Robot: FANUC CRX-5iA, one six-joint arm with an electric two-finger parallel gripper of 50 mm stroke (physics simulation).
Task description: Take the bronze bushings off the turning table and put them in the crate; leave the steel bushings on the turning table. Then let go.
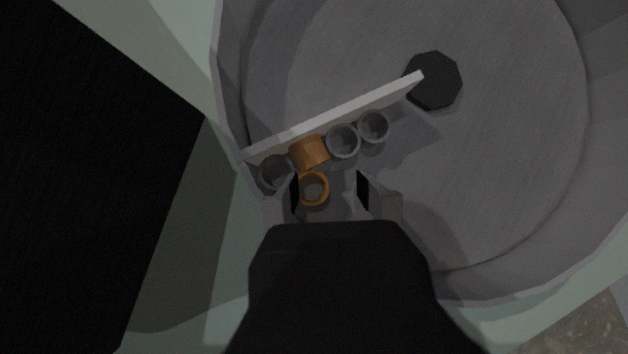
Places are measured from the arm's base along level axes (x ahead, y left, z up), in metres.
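Pixels of known places: gripper, fingertip midpoint: (327, 184).
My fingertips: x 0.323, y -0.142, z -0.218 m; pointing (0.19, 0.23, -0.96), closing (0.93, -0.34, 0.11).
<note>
For each thing: its middle in the pictures, then the offset to it from my fingertips. "spot": a spot on its surface instead.
- grey turning table, body centre: (428, 83) 0.150 m ahead, 0.056 m left, 0.030 m down
- third steel bushing, body centre: (278, 173) 0.036 m back, 0.027 m left, 0.017 m down
- pale straight bar, surface spot: (332, 115) spot: 0.023 m ahead, 0.049 m left, 0.017 m up
- dark hub, body centre: (431, 80) 0.150 m ahead, 0.056 m left, 0.025 m down
A bronze bushing (327, 189) stands on end on the grey turning table (480, 190), between the fingers and nearer the left one. Another bronze bushing (310, 152) lies on its side just beyond it, beside the pale bar. Two steel bushings (327, 142) (386, 126) stand open end up to its right, along the bar. A third steel bushing (260, 174) stands to the left, near the rim, partly behind the left finger. My gripper (327, 184) is wide open and holds nothing. Its height above the bushing is hard to tell. I cannot identify the crate for certain.
A pale straight bar (332, 115) crosses the turning table from the left rim to the dark hub (435, 81). A raised grey wall (540, 260) surrounds the disc. A large black shape (90, 175) fills the left; its inside is too dark to read.
</note>
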